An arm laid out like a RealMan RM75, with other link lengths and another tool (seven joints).
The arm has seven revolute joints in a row. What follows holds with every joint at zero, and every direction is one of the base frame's. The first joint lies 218.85 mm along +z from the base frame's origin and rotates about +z. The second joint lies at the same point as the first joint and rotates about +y. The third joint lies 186.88 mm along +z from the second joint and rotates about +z. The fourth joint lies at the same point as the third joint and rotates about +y. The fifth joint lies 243.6 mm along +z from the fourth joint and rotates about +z. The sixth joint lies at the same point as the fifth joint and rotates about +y. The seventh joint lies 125.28 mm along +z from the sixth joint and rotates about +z. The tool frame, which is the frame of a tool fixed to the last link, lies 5 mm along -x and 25 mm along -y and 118 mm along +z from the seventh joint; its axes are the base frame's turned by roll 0, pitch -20.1 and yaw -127.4 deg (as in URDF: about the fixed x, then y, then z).
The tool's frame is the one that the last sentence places.
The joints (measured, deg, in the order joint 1, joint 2, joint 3, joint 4, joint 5, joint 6, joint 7), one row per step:
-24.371 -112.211 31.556 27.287 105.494 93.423 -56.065
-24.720 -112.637 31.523 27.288 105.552 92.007 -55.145
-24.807 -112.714 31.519 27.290 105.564 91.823 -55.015
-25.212 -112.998 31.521 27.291 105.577 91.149 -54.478
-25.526 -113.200 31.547 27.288 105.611 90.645 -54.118
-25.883 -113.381 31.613 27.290 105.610 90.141 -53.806
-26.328 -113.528 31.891 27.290 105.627 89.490 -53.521
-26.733 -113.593 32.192 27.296 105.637 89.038 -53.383
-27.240 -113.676 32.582 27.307 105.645 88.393 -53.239
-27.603 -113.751 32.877 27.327 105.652 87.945 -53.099
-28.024 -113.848 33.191 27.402 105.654 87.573 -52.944
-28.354 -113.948 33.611 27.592 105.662 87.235 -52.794
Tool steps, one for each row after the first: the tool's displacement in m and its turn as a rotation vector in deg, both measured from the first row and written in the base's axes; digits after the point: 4 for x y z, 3 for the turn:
-0.0009 0.0044 -0.0023 0.870 0.895 0.031
-0.0006 0.0051 -0.0027 0.976 1.002 -0.015
0.0009 0.0081 -0.0043 1.396 1.408 -0.315
0.0021 0.0103 -0.0057 1.653 1.721 -0.529
0.0036 0.0126 -0.0069 1.893 2.024 -0.772
0.0053 0.0154 -0.0087 2.012 2.516 -1.069
0.0070 0.0176 -0.0101 2.005 2.903 -1.380
0.0090 0.0205 -0.0119 2.016 3.420 -1.704
0.0106 0.0226 -0.0133 2.025 3.805 -1.986
0.0131 0.0247 -0.0147 2.022 4.176 -2.429
0.0152 0.0264 -0.0160 1.981 4.645 -2.907

